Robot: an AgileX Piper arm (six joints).
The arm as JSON. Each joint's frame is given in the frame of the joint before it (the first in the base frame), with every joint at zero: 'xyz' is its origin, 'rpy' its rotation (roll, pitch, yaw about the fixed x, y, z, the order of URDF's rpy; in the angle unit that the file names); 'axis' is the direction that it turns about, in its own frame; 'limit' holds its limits. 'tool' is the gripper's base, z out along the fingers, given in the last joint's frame.
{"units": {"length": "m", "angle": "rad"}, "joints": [
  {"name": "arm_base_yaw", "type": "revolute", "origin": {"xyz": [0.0, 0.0, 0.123], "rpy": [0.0, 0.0, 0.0]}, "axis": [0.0, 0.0, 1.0], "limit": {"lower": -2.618, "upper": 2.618}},
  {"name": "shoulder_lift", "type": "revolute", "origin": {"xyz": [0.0, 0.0, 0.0], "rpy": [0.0, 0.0, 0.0]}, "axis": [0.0, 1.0, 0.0], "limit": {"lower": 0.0, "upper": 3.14}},
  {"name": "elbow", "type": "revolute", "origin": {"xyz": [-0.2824, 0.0, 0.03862], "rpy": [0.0, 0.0, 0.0]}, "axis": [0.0, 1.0, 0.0], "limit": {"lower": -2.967, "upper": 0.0}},
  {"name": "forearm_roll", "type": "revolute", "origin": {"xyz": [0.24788, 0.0, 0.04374], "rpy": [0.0, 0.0, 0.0]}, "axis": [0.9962, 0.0, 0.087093], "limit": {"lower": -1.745, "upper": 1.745}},
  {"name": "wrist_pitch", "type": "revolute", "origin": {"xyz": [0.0, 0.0, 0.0], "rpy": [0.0, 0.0, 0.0]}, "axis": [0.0, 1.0, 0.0], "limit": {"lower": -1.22, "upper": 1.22}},
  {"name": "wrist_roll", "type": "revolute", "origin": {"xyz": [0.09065, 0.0, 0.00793], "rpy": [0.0, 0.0, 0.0]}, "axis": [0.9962, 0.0, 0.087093], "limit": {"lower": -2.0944, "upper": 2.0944}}
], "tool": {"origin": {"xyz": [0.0, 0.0, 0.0], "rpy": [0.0, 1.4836, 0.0]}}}
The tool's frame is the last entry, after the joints.
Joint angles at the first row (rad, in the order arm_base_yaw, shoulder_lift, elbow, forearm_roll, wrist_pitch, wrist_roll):
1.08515 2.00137 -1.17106 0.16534 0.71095 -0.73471
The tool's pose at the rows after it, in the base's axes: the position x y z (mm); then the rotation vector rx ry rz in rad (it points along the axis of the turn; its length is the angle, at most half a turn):
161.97 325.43 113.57 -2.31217 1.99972 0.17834
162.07 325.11 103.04 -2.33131 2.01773 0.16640
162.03 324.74 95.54 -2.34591 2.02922 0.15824
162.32 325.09 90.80 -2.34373 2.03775 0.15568
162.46 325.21 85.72 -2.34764 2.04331 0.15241
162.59 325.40 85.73 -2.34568 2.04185 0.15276
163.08 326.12 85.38 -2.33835 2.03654 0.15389
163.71 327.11 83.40 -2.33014 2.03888 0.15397
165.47 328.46 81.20 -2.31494 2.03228 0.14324
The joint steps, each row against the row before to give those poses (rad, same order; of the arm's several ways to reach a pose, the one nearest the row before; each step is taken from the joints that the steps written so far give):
-0.00001 0.01806 0.00002 -0.01884 -0.00003 -0.00200
0.00000 0.02897 -0.00002 -0.00368 -0.00230 0.00192
0.00001 0.02065 0.00000 -0.00215 -0.00175 0.00002
0.00000 0.01316 0.00001 0.00001 -0.00928 0.00401
0.00001 0.01405 0.00000 -0.00001 -0.00731 0.00009
-0.00001 0.00002 -0.00004 0.00000 -0.00241 0.00000
0.00001 0.00106 0.00003 0.00001 -0.01010 0.00000
-0.00001 0.00671 -0.00226 -0.00001 -0.00924 0.00399
-0.00001 0.00716 -0.00199 -0.01317 -0.02055 0.01231

